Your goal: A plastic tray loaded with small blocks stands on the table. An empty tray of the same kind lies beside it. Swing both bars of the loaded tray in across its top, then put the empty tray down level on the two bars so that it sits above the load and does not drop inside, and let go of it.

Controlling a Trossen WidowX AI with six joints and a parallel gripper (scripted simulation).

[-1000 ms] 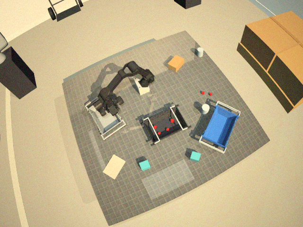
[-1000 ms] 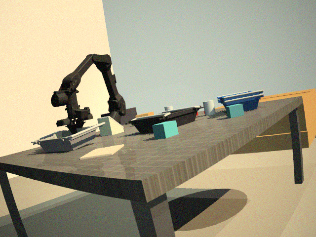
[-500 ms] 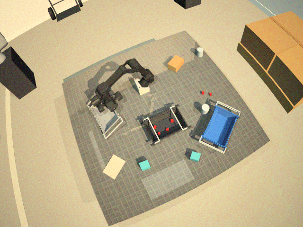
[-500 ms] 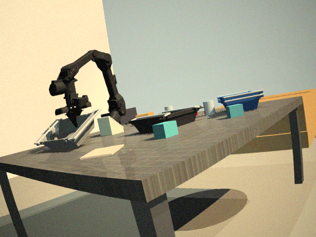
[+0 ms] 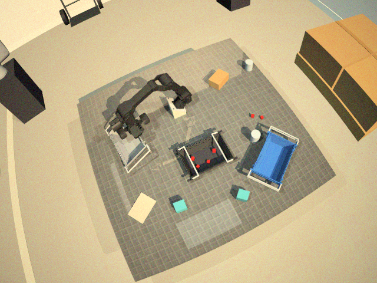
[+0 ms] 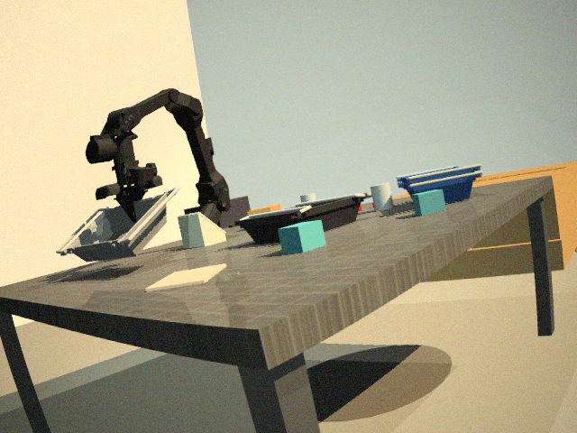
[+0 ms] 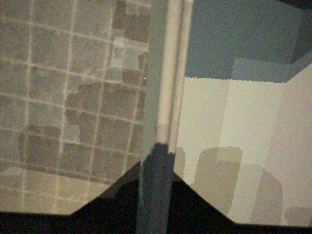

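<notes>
The grey tray is 8 cm to the right of my gripper tip. Also, from my gripper tip: cream flat plate (36 cm ahead, 19 cm to the right, 10 cm below).
</notes>
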